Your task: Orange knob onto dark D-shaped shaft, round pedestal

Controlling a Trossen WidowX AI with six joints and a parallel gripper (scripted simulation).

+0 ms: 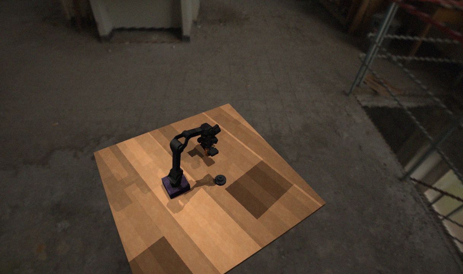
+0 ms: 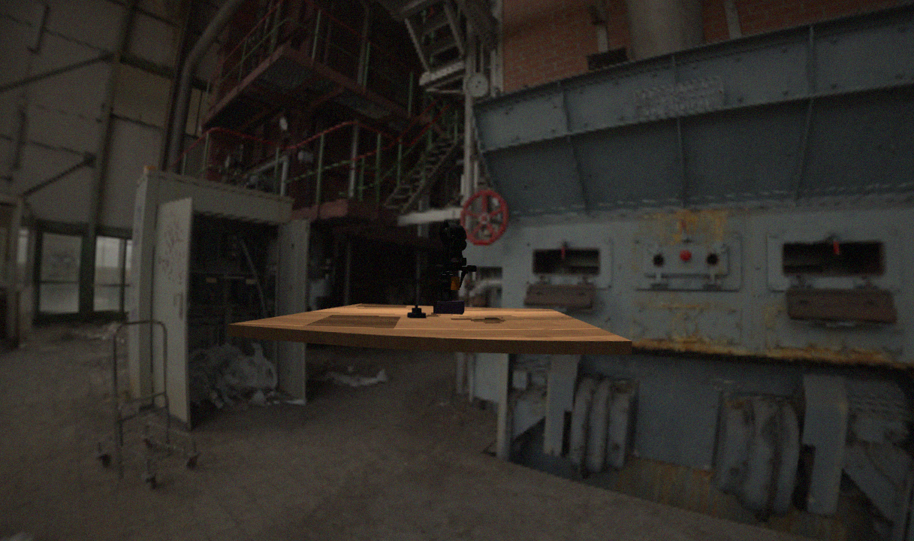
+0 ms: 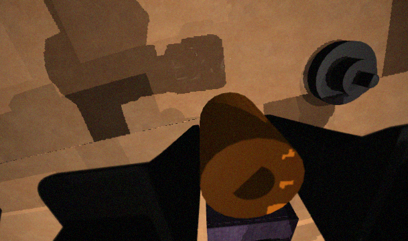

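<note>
My gripper tip is 170 mm to the left of the dark pedestal and 110 mm above it. Round my gripper tip: orange knob: 20 mm above.
</note>
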